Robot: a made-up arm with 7 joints.
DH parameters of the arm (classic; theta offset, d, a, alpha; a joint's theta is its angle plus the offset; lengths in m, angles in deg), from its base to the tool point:
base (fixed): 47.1 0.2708 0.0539 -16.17
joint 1: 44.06 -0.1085 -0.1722 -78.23
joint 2: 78.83 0.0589 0.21 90
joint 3: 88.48 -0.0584 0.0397 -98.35
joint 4: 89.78 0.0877 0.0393 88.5
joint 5: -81.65 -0.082 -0.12 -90
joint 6: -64.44 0 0.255 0
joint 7: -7.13 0 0.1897 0
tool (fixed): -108.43 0.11 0 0
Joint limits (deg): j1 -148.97..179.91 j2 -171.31..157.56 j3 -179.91..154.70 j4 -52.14..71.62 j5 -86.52..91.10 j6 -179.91..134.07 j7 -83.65..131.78
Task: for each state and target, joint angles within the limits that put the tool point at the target. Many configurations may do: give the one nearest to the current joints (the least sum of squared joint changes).
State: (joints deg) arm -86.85 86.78 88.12 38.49 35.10 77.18 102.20
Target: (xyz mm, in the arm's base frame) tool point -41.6 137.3 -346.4
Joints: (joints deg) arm -112.29 42.19 99.04 71.62 15.78 71.73 97.46
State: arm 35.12 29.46 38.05 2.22 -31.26 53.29 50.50
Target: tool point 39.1 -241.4 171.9
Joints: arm 56.62 24.25 76.62 3.80 -67.16 21.60 40.84
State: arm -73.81 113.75 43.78 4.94 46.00 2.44 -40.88
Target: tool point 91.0 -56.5 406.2
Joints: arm -70.19 106.89 71.82 25.68 29.81 -12.20 -42.38
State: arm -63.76 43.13 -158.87 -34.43 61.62 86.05 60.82
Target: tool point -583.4 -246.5 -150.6
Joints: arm -64.99 21.74 -159.60 -50.17 81.28 81.21 50.64
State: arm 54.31 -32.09 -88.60 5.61 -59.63 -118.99 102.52
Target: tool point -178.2 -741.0 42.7
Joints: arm 20.08 -5.64 -85.96 5.26 -36.27 -132.19 75.58
